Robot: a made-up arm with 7 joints. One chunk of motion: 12 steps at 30 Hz.
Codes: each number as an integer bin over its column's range. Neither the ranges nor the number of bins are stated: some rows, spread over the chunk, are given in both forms.
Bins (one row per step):
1: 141 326 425 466 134 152
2: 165 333 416 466 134 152
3: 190 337 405 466 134 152
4: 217 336 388 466 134 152
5: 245 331 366 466 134 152
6: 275 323 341 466 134 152
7: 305 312 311 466 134 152
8: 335 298 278 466 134 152
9: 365 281 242 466 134 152
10: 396 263 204 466 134 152
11: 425 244 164 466 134 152
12: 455 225 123 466 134 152
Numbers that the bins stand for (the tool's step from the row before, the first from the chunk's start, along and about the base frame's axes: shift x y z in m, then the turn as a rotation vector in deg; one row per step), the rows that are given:
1: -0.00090 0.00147 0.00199 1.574 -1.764 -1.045
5: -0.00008 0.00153 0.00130 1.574 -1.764 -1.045
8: 0.00062 0.00108 0.00026 1.574 -1.764 -1.045
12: 0.00156 0.00008 -0.00156 1.574 -1.764 -1.045
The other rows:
2: -0.00071 0.00156 0.00188 1.574 -1.764 -1.045
3: -0.00051 0.00162 0.00176 1.574 -1.764 -1.045
4: -0.00030 0.00160 0.00156 1.574 -1.764 -1.045
6: 0.00015 0.00142 0.00100 1.574 -1.764 -1.045
7: 0.00039 0.00127 0.00065 1.574 -1.764 -1.045
9: 0.00086 0.00085 -0.00016 1.574 -1.764 -1.045
10: 0.00110 0.00060 -0.00060 1.574 -1.764 -1.045
11: 0.00133 0.00034 -0.00107 1.574 -1.764 -1.045

